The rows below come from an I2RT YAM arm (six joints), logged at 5 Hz.
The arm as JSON. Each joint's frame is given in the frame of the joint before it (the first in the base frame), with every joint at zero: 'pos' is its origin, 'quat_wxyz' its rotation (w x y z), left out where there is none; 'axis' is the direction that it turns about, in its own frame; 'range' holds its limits. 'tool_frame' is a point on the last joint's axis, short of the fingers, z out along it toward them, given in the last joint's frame.
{
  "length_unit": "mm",
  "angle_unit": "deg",
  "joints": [
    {
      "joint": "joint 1",
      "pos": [
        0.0,
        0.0,
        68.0
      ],
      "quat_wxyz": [
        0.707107,
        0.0,
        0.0,
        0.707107
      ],
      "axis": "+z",
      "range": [
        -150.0,
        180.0
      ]
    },
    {
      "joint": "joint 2",
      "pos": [
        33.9,
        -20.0,
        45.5
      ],
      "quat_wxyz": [
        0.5,
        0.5,
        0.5,
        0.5
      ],
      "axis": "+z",
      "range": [
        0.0,
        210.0
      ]
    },
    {
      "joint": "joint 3",
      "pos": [
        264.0,
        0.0,
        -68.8
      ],
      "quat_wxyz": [
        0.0,
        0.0,
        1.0,
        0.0
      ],
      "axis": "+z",
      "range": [
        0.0,
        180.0
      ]
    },
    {
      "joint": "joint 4",
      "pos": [
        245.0,
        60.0,
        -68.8
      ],
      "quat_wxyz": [
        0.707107,
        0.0,
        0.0,
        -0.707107
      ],
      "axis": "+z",
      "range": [
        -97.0,
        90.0
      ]
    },
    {
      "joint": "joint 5",
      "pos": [
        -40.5,
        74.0,
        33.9
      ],
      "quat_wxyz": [
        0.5,
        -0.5,
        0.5,
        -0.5
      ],
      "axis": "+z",
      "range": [
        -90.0,
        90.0
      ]
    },
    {
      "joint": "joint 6",
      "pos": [
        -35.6,
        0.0,
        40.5
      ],
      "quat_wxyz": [
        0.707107,
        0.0,
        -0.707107,
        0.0
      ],
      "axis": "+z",
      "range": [
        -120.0,
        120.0
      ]
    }
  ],
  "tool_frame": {
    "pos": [
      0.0,
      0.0,
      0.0
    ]
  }
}
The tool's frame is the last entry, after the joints.
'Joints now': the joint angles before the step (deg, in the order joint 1, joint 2, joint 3, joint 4, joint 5, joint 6). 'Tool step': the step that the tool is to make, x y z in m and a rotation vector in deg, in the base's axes. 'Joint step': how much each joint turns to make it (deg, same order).
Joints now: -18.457 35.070 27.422 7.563 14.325 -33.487
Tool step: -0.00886 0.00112 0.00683 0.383 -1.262 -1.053
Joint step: -0.528 -2.546 0.877 -2.549 0.530 0.790
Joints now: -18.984 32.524 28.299 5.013 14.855 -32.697
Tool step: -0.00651 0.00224 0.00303 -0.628 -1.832 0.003
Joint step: -0.001 -2.202 -0.348 0.082 -0.004 0.002
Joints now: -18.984 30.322 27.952 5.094 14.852 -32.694
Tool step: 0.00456 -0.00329 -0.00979 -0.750 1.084 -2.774
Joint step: -0.001 1.405 -1.935 2.903 2.724 -1.231
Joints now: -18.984 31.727 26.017 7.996 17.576 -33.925
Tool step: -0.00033 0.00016 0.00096 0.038 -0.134 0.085
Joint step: -0.002 -0.087 0.173 -0.172 -0.084 0.087
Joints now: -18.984 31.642 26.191 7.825 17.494 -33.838
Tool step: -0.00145 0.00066 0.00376 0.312 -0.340 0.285
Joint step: -0.003 -0.354 0.791 -1.055 -0.271 0.437
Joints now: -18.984 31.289 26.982 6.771 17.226 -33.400
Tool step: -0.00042 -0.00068 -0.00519 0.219 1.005 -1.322
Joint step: 0.000 -0.175 -0.789 -0.354 1.317 -0.174
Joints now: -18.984 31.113 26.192 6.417 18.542 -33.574
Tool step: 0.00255 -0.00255 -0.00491 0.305 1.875 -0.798
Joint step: -0.530 1.053 -0.263 -0.442 0.265 -0.352
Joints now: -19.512 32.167 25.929 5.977 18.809 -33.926
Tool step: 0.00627 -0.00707 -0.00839 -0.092 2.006 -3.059
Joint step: -1.229 2.897 -0.879 2.190 1.844 -0.789
